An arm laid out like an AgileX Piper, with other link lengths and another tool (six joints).
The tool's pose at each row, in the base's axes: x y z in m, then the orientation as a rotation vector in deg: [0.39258, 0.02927, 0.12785, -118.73, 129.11, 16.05]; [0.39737, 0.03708, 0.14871, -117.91, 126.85, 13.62]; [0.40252, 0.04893, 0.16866, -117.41, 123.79, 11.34]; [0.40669, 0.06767, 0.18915, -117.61, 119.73, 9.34]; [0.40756, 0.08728, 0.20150, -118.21, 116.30, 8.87]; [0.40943, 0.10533, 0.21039, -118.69, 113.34, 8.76]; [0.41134, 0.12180, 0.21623, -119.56, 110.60, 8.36]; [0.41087, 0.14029, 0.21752, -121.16, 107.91, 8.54]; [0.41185, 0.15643, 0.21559, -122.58, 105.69, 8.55]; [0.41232, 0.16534, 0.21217, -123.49, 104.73, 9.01]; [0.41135, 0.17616, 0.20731, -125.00, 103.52, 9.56]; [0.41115, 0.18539, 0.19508, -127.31, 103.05, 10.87]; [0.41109, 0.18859, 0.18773, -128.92, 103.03, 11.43]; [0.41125, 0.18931, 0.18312, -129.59, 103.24, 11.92]
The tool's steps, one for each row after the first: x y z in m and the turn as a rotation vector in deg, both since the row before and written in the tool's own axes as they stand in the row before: [-0.01168, -0.00233, -0.01942, 2.65, -0.75, -0.88]; [-0.01571, -0.00352, -0.01749, 2.76, -1.03, -1.43]; [-0.02271, -0.00340, -0.01616, 2.67, -1.27, -2.27]; [-0.02188, -0.00119, -0.00758, 1.37, -1.34, -2.06]; [-0.01961, -0.00280, -0.00398, 1.03, -1.28, -1.77]; [-0.01728, -0.00309, -0.00098, 0.83, -0.82, -1.87]; [-0.01811, -0.00077, 0.00392, 0.06, -0.68, -2.12]; [-0.01470, -0.00214, 0.00668, 0.03, -0.42, -1.81]; [-0.00740, -0.00098, 0.00596, -0.40, -0.26, -0.86]; [-0.00901, 0.00025, 0.00777, -0.73, -0.12, -1.23]; [-0.00530, 0.00062, 0.01437, -1.91, 0.25, -1.03]; [-0.00101, 0.00041, 0.00794, -1.29, 0.50, -0.57]; [0.00057, 0.00021, 0.00463, -0.74, 0.18, -0.09]
